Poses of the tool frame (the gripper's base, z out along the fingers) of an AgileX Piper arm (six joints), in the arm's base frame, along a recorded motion.
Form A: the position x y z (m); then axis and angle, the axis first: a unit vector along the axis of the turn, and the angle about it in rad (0 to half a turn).
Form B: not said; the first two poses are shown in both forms.
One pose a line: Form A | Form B
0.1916 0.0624 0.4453 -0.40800 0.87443 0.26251 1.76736 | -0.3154 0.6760 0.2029 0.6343 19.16 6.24 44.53
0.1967 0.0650 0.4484 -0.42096 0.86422 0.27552 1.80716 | -0.3307 0.6789 0.2164 0.6188 19.67 6.50 44.84
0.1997 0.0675 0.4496 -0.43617 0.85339 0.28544 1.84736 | -0.3480 0.6809 0.2277 0.6029 19.97 6.75 44.96
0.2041 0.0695 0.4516 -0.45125 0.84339 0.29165 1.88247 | -0.3647 0.6817 0.2357 0.5888 20.41 6.95 45.16
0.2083 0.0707 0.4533 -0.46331 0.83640 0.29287 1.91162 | -0.3784 0.6832 0.2392 0.5769 20.83 7.07 45.33
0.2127 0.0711 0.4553 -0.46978 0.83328 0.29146 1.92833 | -0.3860 0.6846 0.2395 0.5701 21.27 7.11 45.53
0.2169 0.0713 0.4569 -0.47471 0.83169 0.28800 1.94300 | -0.3920 0.6868 0.2378 0.5641 21.69 7.13 45.69
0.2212 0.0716 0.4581 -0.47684 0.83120 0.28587 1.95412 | -0.3952 0.6889 0.2369 0.5595 22.12 7.16 45.81
